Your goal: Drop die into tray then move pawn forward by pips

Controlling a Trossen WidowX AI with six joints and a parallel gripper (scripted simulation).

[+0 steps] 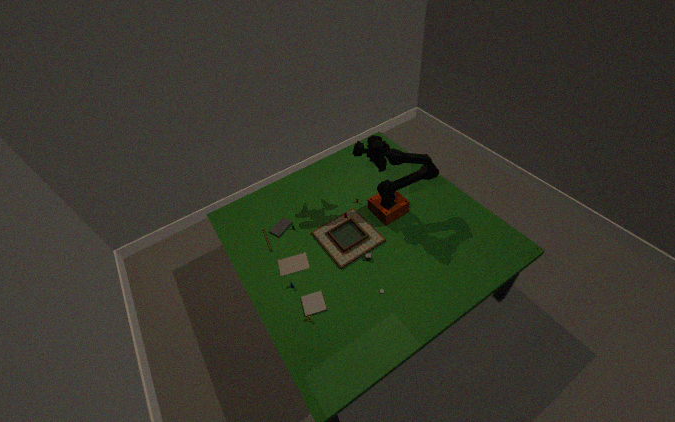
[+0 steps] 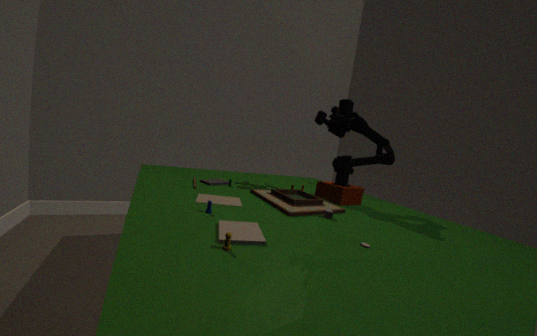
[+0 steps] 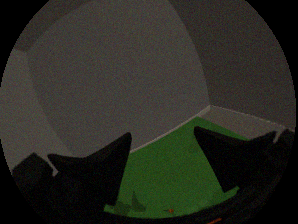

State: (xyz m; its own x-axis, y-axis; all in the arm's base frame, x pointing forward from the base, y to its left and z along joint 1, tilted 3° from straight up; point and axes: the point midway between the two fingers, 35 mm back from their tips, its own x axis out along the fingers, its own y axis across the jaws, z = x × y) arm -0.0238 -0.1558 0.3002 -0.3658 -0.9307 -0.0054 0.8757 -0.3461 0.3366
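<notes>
My gripper tip is now 320 mm short of the white die, 340 mm to the right of it and 360 mm above it. The rest, counted from my gripper tip: dark dice tray (300 mm ahead, 170 mm to the left, 360 mm below); then thin stick (630 mm ahead, 130 mm to the right, 370 mm below); then grey card (520 mm ahead, 140 mm to the right, 370 mm below).
</notes>
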